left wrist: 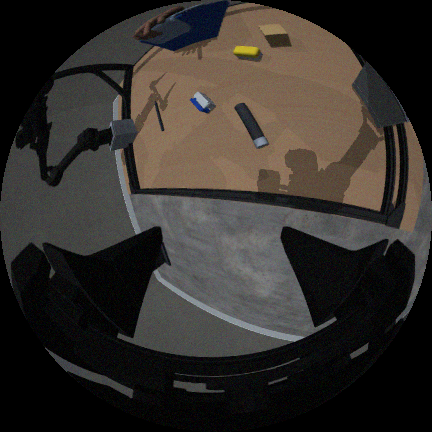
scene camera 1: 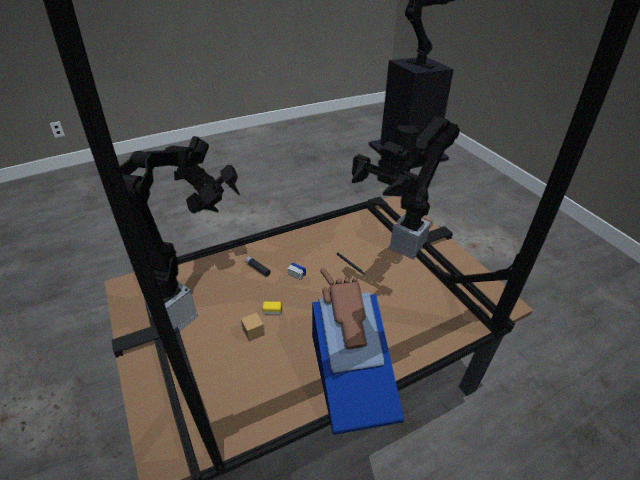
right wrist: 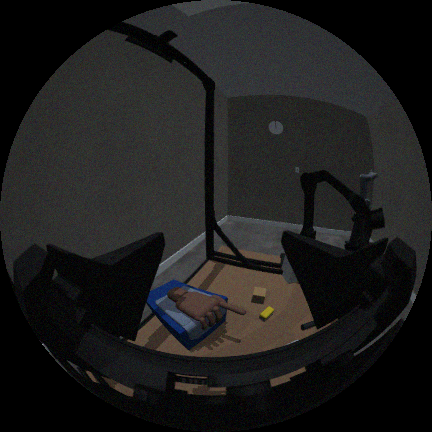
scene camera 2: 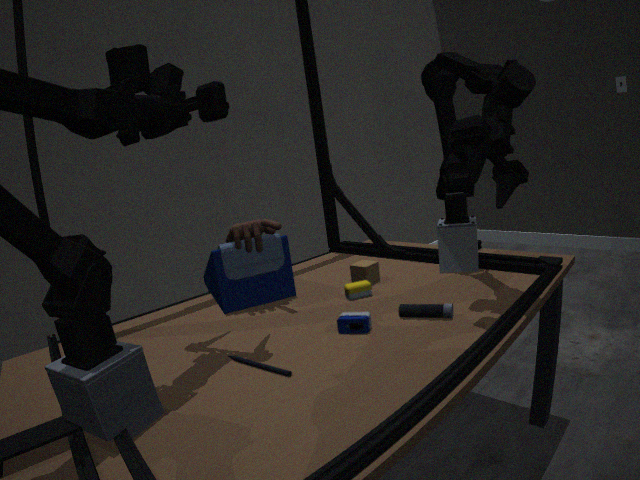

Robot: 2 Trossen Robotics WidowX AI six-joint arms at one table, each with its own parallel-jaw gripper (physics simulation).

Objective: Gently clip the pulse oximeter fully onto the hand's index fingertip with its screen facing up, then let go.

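Pixels of known places: left gripper, between the fingertips: [left wrist: 223, 232] [scene camera 1: 228, 202] [scene camera 2: 486, 196]; right gripper, between the fingertips: [scene camera 1: 367, 187] [right wrist: 224, 238]; left arm's base, origin of its link: [scene camera 1: 166, 291] [scene camera 2: 457, 221]; right arm's base, origin of its link: [left wrist: 109, 135] [scene camera 1: 412, 223] [scene camera 2: 92, 356].
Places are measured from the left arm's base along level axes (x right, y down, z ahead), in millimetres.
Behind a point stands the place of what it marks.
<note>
The pulse oximeter [scene camera 1: 296, 270] @[x 185, y 88, z 369 mm] [scene camera 2: 354, 322] @[x 172, y 96, z 395 mm] [left wrist: 202, 102] @[x 162, y 88, z 373 mm], a small blue and white block, lies on the table on its side; its blue face with the dark screen faces scene camera 2. The brown hand [scene camera 1: 347, 302] @[x 464, y -59, z 237 mm] [scene camera 2: 241, 230] @[x 435, y -63, z 295 mm] [right wrist: 197, 304] @[x 453, y -70, z 263 mm] rests on a blue wedge support with a pale pad. Its index finger [scene camera 1: 326, 275] [right wrist: 235, 308] sticks out past the curled fingers, with a bare tip. My left gripper [scene camera 1: 227, 202] @[x -66, y -100, z 333 mm] [left wrist: 223, 232] @[x -66, y -100, z 333 mm] is open and empty, high above the table's far left edge. My right gripper [scene camera 1: 369, 187] @[x 409, y -313, z 387 mm] [right wrist: 224, 238] @[x 409, y -313, z 387 mm] is open and empty, high on the right of scene camera 1.
A dark flashlight [scene camera 1: 257, 266] @[x 61, y 97, z 311 mm] [scene camera 2: 425, 311] @[x 54, y 102, z 332 mm] [left wrist: 251, 125] @[x 47, y 94, z 318 mm] lies near the oximeter. A black pen [scene camera 1: 350, 262] @[x 295, y 111, z 531 mm] [scene camera 2: 260, 365] @[x 285, y 112, z 537 mm] [left wrist: 159, 115] @[x 286, y 115, z 529 mm], yellow block [scene camera 1: 271, 307] @[x 226, y 88, z 196 mm] [scene camera 2: 358, 289] @[x 214, y 97, z 221 mm] and wooden cube [scene camera 1: 252, 326] @[x 241, y 70, z 98 mm] [scene camera 2: 364, 271] @[x 219, y 81, z 141 mm] also lie on the table. Black frame posts rise around the table.
</note>
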